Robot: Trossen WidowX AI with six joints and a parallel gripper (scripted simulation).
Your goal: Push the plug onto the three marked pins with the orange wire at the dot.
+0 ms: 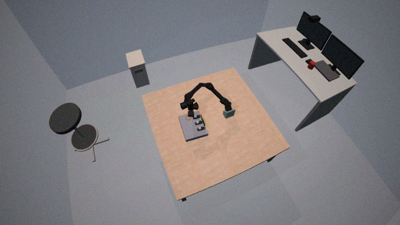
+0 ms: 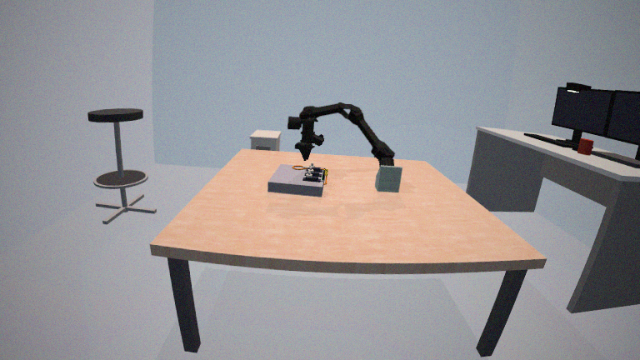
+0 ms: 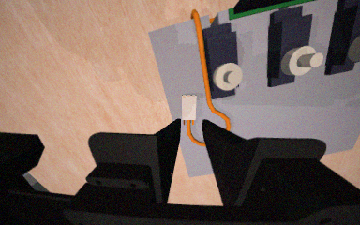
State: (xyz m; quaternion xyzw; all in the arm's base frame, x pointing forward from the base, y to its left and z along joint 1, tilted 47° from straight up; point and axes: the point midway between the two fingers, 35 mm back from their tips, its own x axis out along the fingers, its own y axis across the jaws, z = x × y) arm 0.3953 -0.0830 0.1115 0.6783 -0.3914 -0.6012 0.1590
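Right now the yellow marked band is 10 cm to the left of my gripper tip, 9 cm behind it and 1 cm below it. Round my gripper tip: grey printed holder (12 cm to the left, 7 cm ahead, 6 cm below).
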